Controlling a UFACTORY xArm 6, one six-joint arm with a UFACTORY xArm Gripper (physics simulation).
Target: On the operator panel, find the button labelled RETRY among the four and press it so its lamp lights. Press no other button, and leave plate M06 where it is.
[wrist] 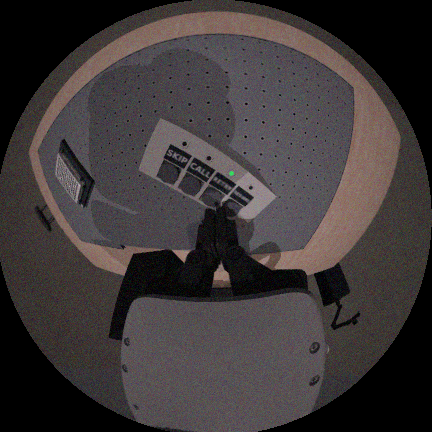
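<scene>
The operator panel lies slanted near the middle of the view, with four labelled round buttons. The SKIP button and the CALL button are at its left. The RETRY button is third, under a small blurred label. A fourth button, its label too blurred to read, is at the right, partly behind the fingers. The lamp above RETRY is lit green; the other three lamps are dark. My gripper is shut and empty, its tips at the panel's lower edge by the RETRY and fourth buttons. Whether they touch is unclear.
A dark plate-like block with a patterned white label stands at the left; its writing is not readable. A grey perforated board lies under the panel, with a wooden rim around it. Dark objects show beyond the rim.
</scene>
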